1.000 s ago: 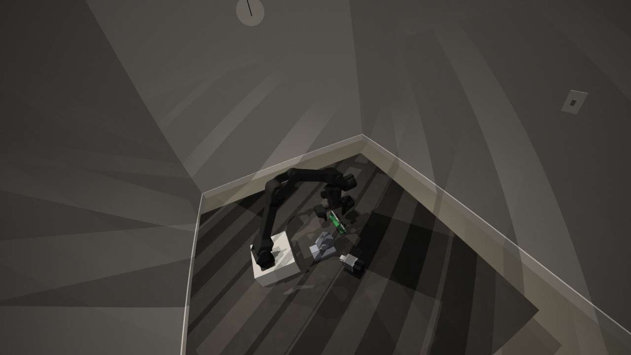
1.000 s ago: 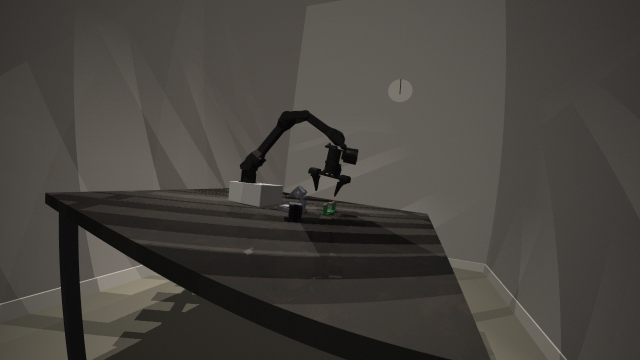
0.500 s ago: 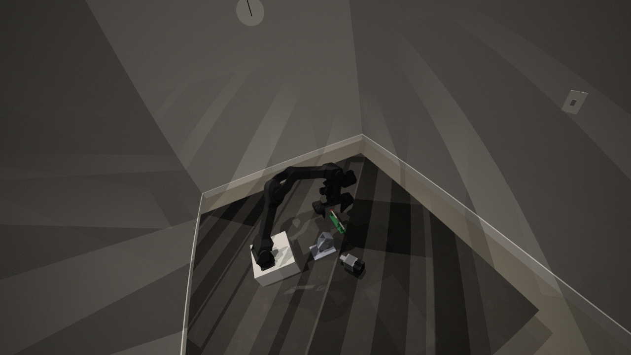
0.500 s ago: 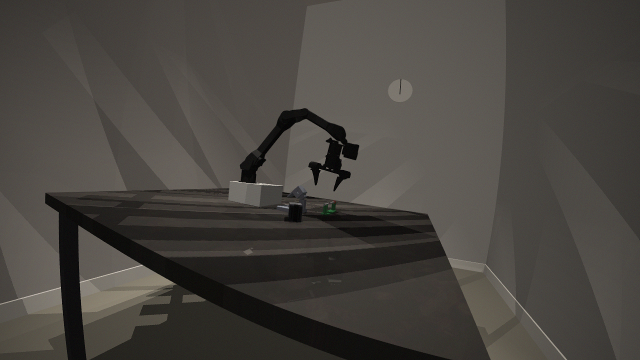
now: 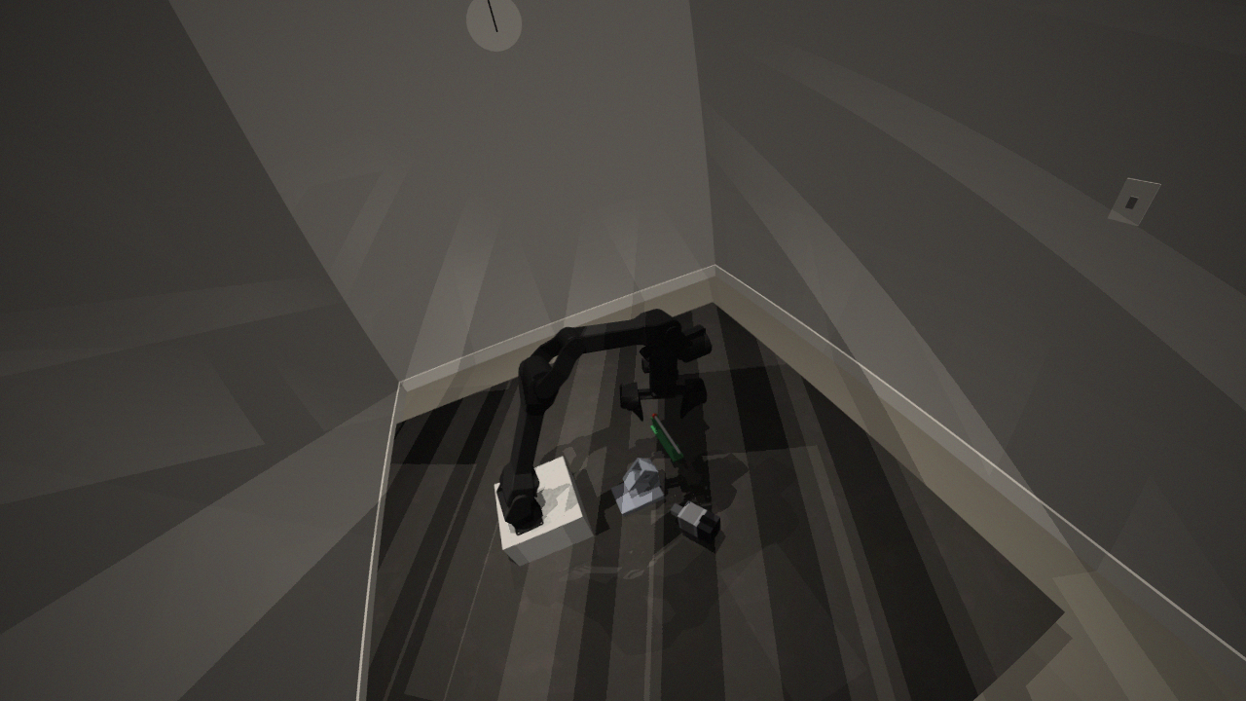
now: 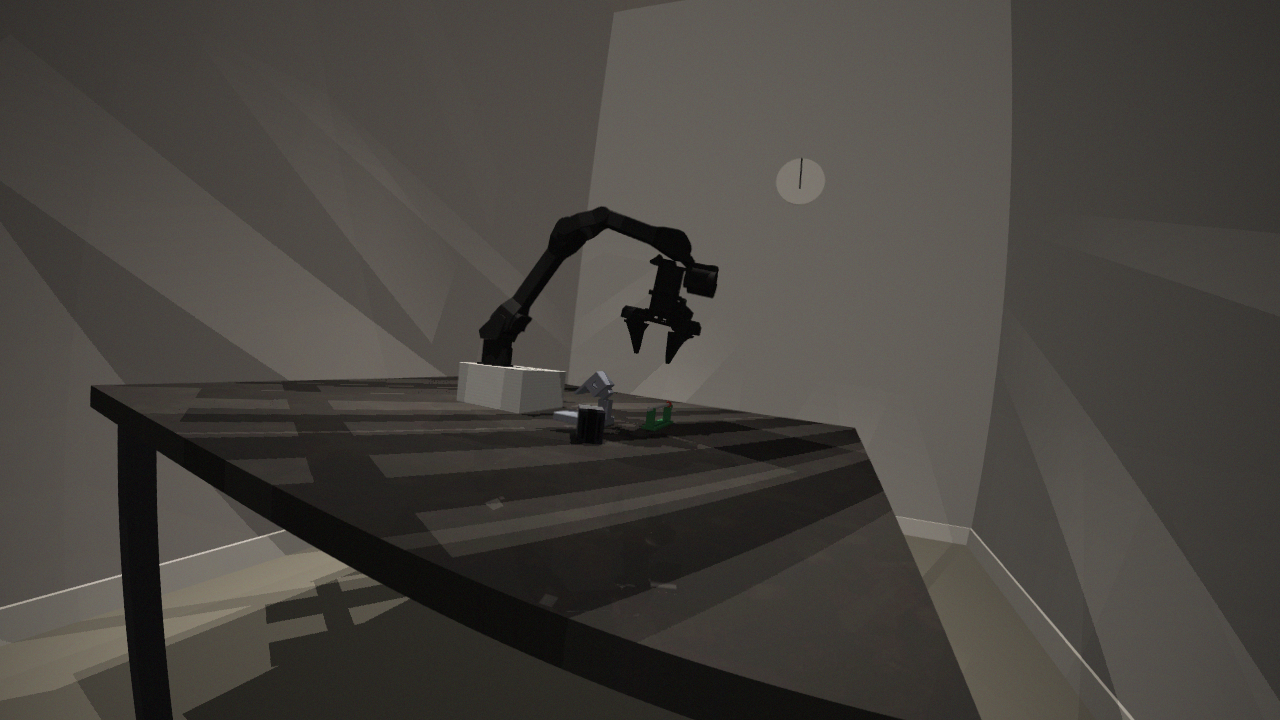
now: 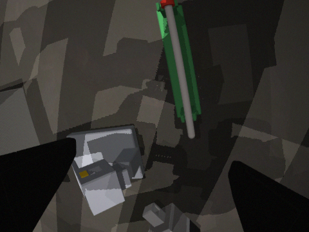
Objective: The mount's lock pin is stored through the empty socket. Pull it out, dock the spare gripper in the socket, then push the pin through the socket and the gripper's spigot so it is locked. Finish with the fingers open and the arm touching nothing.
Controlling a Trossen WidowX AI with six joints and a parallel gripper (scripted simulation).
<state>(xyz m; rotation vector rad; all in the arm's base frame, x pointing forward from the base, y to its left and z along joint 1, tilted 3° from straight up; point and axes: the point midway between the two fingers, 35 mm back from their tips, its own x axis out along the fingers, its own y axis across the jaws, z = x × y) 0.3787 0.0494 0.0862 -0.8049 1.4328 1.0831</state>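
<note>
Now: the spare gripper 40 mm behind my gripper tip, 200 mm to the right of it and 130 mm below it. From my gripper tip the other things lie so: green cradle (20 mm ahead, 50 mm to the left, 130 mm below); grey mount (100 mm behind, 60 mm to the right, 100 mm below).
</note>
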